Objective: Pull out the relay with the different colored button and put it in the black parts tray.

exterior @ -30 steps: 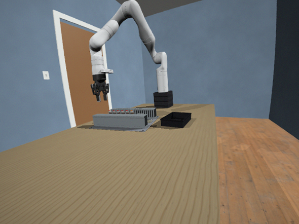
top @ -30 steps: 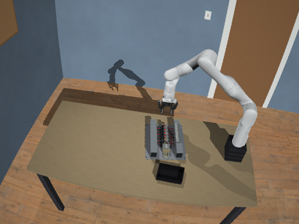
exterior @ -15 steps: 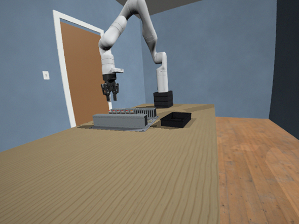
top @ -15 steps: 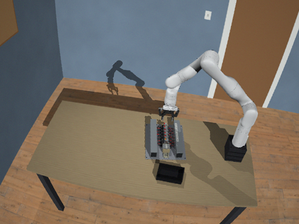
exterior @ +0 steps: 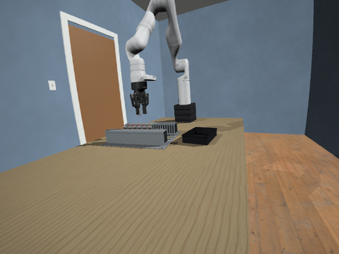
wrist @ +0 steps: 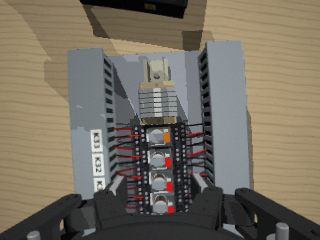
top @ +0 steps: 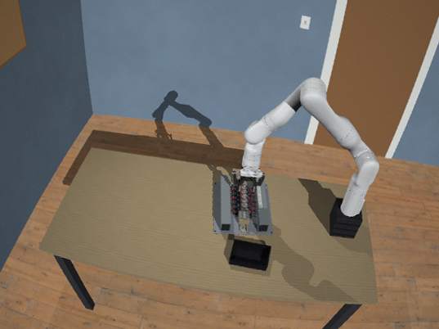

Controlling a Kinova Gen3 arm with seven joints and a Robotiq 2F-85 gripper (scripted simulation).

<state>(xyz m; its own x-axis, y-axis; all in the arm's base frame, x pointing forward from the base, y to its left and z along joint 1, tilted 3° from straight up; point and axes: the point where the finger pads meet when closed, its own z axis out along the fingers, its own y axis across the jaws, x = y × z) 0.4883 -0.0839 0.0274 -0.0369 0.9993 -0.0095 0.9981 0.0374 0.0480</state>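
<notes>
Now: the clear relay 40 mm to the left of my hand and 90 mm below it. From my hand the other things lie so: grey panel (130 mm below); then black parts tray (30 mm behind, 280 mm to the left, 120 mm below).
</notes>
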